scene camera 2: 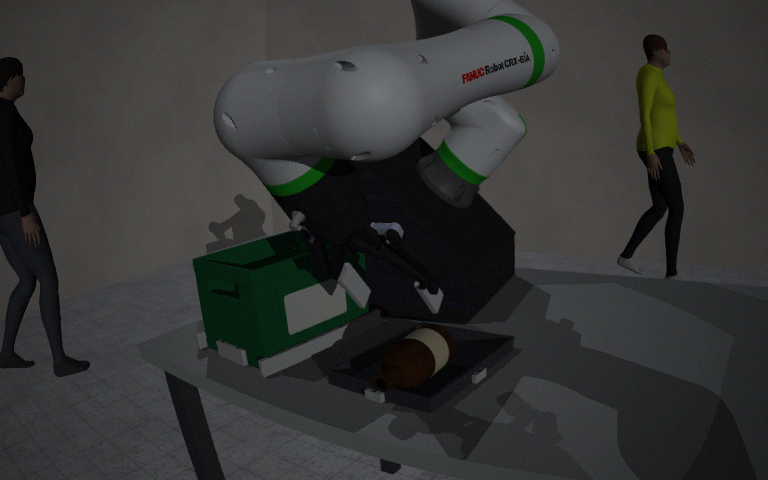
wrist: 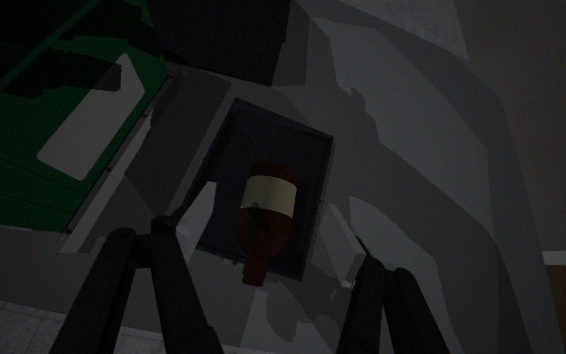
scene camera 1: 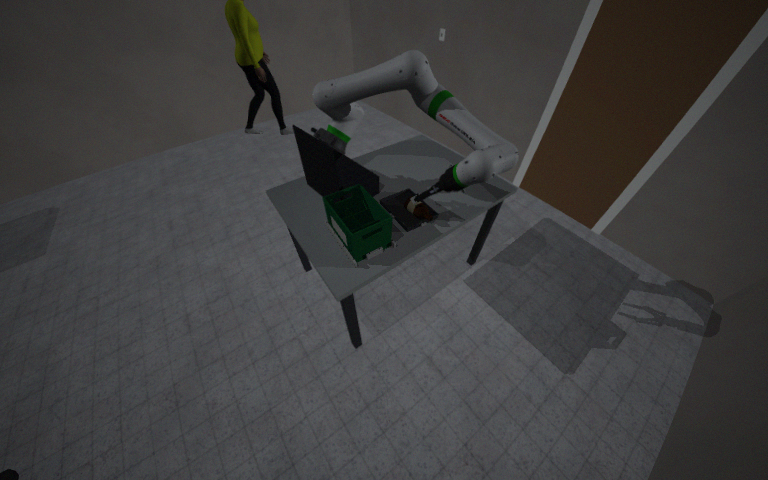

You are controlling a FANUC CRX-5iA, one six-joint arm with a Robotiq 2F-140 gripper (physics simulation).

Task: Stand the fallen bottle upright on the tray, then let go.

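The brown bottle with a cream label lies on its side on the dark tray. Its neck reaches over the tray's near rim in the wrist view, close to a pale clip in the scene camera 2 view. My gripper is open and empty, tilted, with its pale pads apart. In the scene camera 2 view the fingertips are above the bottle and the tray's far side. In the wrist view the bottle shows between the two pads, not touched by them.
A green crate stands beside the tray, held by pale edge strips. A black panel structure rises behind the tray. A person in yellow and one in black stand away from the table.
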